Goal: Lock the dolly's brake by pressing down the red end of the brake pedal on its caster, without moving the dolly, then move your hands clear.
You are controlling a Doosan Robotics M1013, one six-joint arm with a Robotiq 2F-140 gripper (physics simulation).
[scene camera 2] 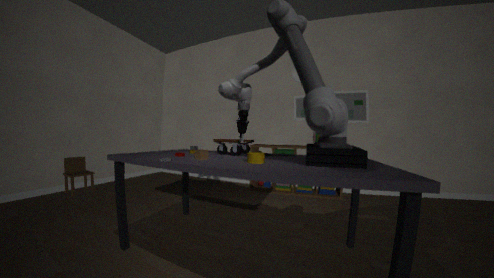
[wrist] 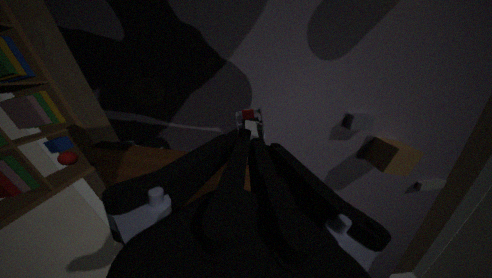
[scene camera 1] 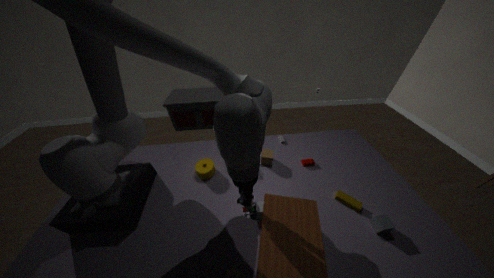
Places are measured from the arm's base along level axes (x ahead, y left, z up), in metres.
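Where they show: gripper, between the fingertips: [scene camera 2: 241, 142] [wrist: 248, 129] [scene camera 1: 249, 207]; arm's base, origin of its link: [scene camera 2: 331, 146] [scene camera 1: 104, 191].
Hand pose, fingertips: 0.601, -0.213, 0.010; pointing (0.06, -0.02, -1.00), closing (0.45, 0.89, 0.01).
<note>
Each offset is from my fingertips to the top centre of the thing, as dx, dy, dz. "spot": to the spot under its first point. Level surfaces: height alone.
The dolly's wooden deck [scene camera 1: 291, 235] [scene camera 2: 233, 140] [wrist: 132, 162] looks about level in the scene camera 2 view, above its dark casters. The brake pedal's red end {spot: -0.018, +0.003, -0.017} [scene camera 1: 244, 209] [wrist: 248, 114] shows beside the deck's near corner, just beyond the fingertips in the wrist view. My gripper [scene camera 1: 245, 201] [scene camera 2: 242, 136] [wrist: 248, 129] is shut and empty. It points down at the pedal beside the deck; its tips hide part of the caster and pedal. Whether the tips touch the pedal, and whether it is down, I cannot tell.
On the table {dz -0.107} [scene camera 2: 300, 171] are a yellow disc {-0.167, +0.291, -0.053} [scene camera 1: 205, 171] [scene camera 2: 256, 158], a wooden block {+0.180, +0.287, -0.047} [scene camera 1: 267, 158] [scene camera 2: 201, 155] [wrist: 405, 157], a red piece {+0.402, +0.206, -0.083} [scene camera 1: 307, 162] [scene camera 2: 180, 155], a yellow bar {+0.464, -0.051, -0.083} [scene camera 1: 348, 201], a grey block {+0.519, -0.179, -0.054} [scene camera 1: 381, 223] and a small white piece {+0.336, +0.433, -0.094} [scene camera 1: 281, 139] [scene camera 2: 165, 160].
</note>
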